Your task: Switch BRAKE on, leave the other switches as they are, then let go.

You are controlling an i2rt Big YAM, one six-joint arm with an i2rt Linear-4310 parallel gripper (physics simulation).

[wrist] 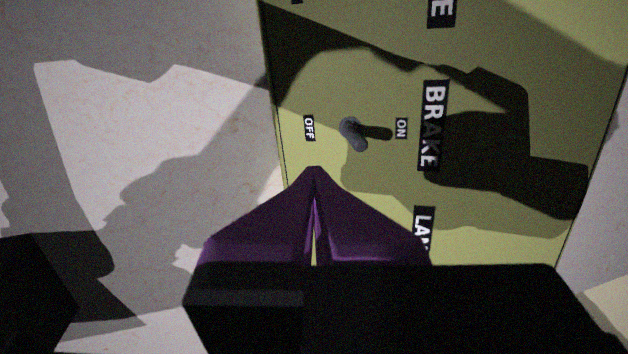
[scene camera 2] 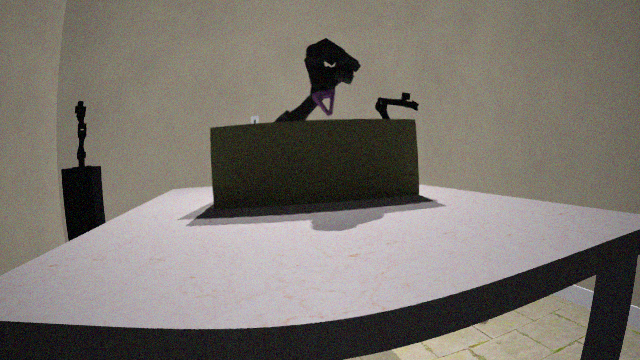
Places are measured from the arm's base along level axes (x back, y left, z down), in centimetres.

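Pixels of known places: gripper, fingertip midpoint: (wrist: 314,177) (scene camera 2: 329,115).
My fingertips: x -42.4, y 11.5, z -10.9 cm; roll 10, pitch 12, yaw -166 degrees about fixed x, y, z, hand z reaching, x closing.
Note:
Behind a point stands the place of what it marks.
The BRAKE switch's grey lever (wrist: 356,137) {y 9.3, x -47.2, z -2.3 cm} stands on a yellow-green panel (wrist: 300,165) {y 5.3, x -42.7, z 4.6 cm} between the OFF label (wrist: 309,128) {y 9.1, x -44.5, z 3.9 cm} and the ON label (wrist: 401,128) {y 8.0, x -52.0, z -0.2 cm}. Its tip shows a little to the ON side of its base, and its dark shadow points toward ON. The BRAKE label (wrist: 433,125) {y 8.0, x -54.4, z -1.4 cm} is beyond ON. My gripper (scene camera 2: 329,113) {y 11.5, x -42.4, z -10.9 cm} (wrist: 314,177) {y 11.5, x -42.4, z -10.9 cm} is shut and empty. Its purple fingertips appear below and slightly left of the lever in the wrist view, apart from it. In the scene view the gripper is above the box (scene camera 2: 315,162) {y -0.7, x -65.0, z 2.2 cm}, whose back hides the switches.
Parts of two neighbouring labels (wrist: 423,227) {y -2.7, x -52.9, z -1.4 cm} (wrist: 442,12) {y 16.6, x -55.6, z -1.4 cm} show beside BRAKE; their switches do not show. The box stands on a pale table (scene camera 2: 225,275) {y -26.4, x -115.9, z 11.5 cm}. Behind it are a small dark arm (scene camera 2: 395,102) and a black pedestal (scene camera 2: 83,200) with another arm.

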